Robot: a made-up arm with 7 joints. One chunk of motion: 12 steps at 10 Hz.
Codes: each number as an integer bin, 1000 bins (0 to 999) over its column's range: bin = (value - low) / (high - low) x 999, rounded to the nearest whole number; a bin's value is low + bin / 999 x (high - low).
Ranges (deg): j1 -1.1..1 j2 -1.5..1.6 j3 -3..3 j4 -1.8..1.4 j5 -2.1..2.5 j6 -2.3..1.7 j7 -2.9..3
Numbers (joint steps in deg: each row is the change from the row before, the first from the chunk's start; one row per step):
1: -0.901 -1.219 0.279 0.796 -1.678 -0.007 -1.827
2: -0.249 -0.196 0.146 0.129 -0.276 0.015 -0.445
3: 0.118 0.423 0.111 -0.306 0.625 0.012 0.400
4: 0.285 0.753 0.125 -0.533 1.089 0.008 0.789
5: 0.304 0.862 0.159 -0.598 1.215 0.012 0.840
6: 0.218 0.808 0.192 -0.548 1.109 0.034 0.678
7: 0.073 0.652 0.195 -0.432 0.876 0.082 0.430
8: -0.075 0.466 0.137 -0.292 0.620 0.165 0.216
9: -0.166 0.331 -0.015 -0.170 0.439 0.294 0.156
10: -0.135 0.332 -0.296 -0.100 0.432 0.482 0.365
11: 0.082 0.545 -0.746 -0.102 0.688 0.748 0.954
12: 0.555 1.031 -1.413 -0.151 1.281 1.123 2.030
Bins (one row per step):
1: 95 91 546 810 92 573 182
2: 405 420 524 602 396 578 416
3: 579 620 518 466 592 577 559
4: 659 726 520 396 693 576 625
5: 668 761 526 375 720 577 633
6: 627 744 531 391 697 583 606
7: 558 693 532 427 646 595 564
8: 488 634 522 471 591 616 528
9: 444 590 497 509 551 648 517
10: 459 590 450 531 550 695 553
11: 562 659 375 530 605 761 653
12: 787 816 264 515 734 855 835

